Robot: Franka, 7 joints.
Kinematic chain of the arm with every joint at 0, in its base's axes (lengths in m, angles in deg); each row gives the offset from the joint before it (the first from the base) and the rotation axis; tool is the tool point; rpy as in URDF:
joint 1: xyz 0 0 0.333 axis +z
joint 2: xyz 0 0 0 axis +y
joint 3: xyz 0 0 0.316 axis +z
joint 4: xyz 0.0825 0 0 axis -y
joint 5: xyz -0.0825 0 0.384 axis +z
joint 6: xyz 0 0 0 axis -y
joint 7: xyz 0.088 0 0 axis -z
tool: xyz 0 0 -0.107 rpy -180 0 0
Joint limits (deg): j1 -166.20..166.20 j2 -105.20..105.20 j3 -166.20..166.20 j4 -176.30..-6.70 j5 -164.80..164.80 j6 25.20..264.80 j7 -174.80..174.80
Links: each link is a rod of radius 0.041 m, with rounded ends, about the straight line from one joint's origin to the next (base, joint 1, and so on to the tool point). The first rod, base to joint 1, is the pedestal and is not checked.
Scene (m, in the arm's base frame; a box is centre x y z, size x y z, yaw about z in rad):
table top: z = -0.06
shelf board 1: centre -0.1 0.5 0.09 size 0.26 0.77 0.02 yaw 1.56
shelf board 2: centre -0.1 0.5 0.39 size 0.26 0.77 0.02 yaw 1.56
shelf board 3: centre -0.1 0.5 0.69 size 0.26 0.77 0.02 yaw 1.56
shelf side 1: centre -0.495 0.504 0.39 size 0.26 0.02 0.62 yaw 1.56
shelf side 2: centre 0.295 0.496 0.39 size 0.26 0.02 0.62 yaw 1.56
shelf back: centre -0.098 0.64 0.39 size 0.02 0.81 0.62 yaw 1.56
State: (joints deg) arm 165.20 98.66 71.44 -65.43 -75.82 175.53 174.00
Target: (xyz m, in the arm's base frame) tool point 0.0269 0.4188 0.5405
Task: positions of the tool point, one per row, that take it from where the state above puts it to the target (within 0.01 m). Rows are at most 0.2 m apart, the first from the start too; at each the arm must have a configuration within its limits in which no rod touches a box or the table.
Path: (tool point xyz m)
1: -0.6826 -0.3316 0.2753
2: -0.6418 -0.3362 0.3657
3: -0.5899 -0.3360 0.4284
4: -0.5349 -0.3300 0.4667
5: -0.4818 -0.3171 0.4862
6: -0.4327 -0.2973 0.4928
7: -0.3874 -0.2712 0.4922
8: -0.4335 -0.0930 0.4864
9: -0.3969 0.0839 0.4948
10: -0.2870 0.2189 0.5117
11: -0.1329 0.2817 0.5297
12: 0.0252 0.2616 0.5405
13: 0.0283 0.3397 0.5452
14: 0.0269 0.4188 0.5405

